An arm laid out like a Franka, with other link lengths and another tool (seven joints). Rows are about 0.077 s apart.
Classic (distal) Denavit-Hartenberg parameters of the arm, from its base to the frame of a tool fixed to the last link. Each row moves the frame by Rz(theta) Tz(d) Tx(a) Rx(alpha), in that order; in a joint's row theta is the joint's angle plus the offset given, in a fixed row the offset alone. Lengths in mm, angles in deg.
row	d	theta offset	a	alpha
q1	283.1	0	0	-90
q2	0	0	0	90
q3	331.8	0	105.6	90
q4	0	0	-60.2	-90
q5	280.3	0	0	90
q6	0	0	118.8	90
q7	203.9	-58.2	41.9	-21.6
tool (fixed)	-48.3	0	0	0
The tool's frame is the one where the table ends.
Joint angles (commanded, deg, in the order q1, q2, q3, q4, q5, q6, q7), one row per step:
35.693, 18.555, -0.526, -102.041, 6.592, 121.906, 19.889
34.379, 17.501, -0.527, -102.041, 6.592, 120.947, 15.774
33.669, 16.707, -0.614, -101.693, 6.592, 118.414, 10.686
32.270, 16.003, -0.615, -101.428, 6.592, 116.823, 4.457
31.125, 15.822, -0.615, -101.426, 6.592, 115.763, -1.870
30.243, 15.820, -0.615, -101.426, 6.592, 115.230, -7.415
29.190, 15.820, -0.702, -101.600, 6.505, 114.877, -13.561
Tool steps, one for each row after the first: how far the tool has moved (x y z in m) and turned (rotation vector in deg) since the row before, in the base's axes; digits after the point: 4 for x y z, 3 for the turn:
0.0027, -0.0130, 0.0091, 0.242, -0.431, 2.873
-0.0045, -0.0099, 0.0051, -0.448, 0.760, 4.518
0.0005, -0.0145, 0.0059, 0.093, 0.055, 4.956
-0.0006, -0.0125, -0.0002, 0.011, 0.283, 5.254
-0.0002, -0.0097, -0.0009, 0.173, 0.064, 4.685
0.0007, -0.0127, -0.0018, 0.171, -0.010, 5.048

